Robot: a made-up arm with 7 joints.
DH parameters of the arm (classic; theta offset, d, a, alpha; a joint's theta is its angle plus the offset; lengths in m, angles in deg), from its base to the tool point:
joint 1: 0 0.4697 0 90
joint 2: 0 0.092 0 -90
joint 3: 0 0.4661 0.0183 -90
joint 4: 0 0.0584 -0.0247 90
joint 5: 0 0.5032 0 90
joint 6: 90 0.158 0.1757 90
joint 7: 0 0.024 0 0
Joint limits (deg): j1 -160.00..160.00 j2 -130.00..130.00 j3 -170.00..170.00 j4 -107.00..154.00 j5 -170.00..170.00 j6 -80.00..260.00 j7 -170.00..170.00
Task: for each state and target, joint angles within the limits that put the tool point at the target. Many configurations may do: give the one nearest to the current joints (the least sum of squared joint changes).
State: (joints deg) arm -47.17 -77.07 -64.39 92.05 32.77 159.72 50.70
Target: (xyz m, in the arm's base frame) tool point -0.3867 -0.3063 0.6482
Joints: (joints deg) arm -81.40 -61.93 -78.10 114.76 42.25 161.88 50.70
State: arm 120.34 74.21 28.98 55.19 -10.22 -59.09 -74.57
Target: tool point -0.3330 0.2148 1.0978
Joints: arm 121.33 22.36 34.51 79.81 -1.67 -53.94 -74.57
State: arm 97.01 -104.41 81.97 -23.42 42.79 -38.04 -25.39
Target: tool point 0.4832 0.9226 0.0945
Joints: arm 79.40 -113.02 84.12 -37.90 38.98 -42.95 -25.39
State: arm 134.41 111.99 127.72 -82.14 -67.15 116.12 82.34
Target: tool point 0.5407 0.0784 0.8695
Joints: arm 135.16 88.14 152.30 -75.62 -58.34 106.76 82.34
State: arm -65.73 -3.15 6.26 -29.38 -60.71 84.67 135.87
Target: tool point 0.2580 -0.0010 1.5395
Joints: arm -29.45 -19.09 -15.32 -1.31 -84.73 55.24 135.87
